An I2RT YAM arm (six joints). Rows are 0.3 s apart.
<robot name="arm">
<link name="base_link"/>
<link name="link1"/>
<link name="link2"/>
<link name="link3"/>
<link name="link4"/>
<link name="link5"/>
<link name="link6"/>
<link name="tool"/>
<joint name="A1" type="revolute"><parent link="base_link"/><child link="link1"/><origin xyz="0 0 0.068" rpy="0 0 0"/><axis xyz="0 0 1"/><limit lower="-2.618" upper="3.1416"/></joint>
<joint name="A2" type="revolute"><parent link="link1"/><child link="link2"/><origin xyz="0.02 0.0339 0.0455" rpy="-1.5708 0 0"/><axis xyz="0 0 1"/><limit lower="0" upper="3.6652"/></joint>
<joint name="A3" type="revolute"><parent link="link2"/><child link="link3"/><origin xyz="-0.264 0 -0.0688" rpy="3.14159 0 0"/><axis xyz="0 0 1"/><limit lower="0" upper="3.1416"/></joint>
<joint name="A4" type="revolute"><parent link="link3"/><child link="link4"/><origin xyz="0.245 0.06 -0.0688" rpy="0 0 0"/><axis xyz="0 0 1"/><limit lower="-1.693" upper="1.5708"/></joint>
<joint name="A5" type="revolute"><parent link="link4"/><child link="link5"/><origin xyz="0.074 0.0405 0.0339" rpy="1.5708 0 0"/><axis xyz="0 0 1"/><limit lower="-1.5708" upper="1.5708"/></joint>
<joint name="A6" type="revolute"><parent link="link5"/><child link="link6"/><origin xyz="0.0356 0 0.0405" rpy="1.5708 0 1.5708"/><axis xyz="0 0 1"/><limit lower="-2.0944" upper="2.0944"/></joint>
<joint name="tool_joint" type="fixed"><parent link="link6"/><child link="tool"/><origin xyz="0 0 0" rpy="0 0 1.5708"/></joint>
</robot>
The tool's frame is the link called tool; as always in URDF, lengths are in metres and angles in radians.
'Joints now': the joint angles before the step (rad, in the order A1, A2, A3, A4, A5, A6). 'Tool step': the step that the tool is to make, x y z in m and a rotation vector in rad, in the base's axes. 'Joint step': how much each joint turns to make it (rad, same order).
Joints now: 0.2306 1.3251 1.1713 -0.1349 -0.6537 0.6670
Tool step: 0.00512 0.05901 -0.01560 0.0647 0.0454 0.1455
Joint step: 0.1717 0.0965 0.0000 0.1343 0.0050 0.1003
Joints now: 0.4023 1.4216 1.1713 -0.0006 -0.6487 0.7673
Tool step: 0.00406 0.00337 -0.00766 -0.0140 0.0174 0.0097
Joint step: 0.0042 0.0232 0.0000 -0.0038 -0.0038 -0.0091
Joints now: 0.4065 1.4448 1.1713 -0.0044 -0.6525 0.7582
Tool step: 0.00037 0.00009 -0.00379 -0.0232 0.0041 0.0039
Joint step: 0.0000 0.0046 0.0000 -0.0236 0.0019 -0.0251
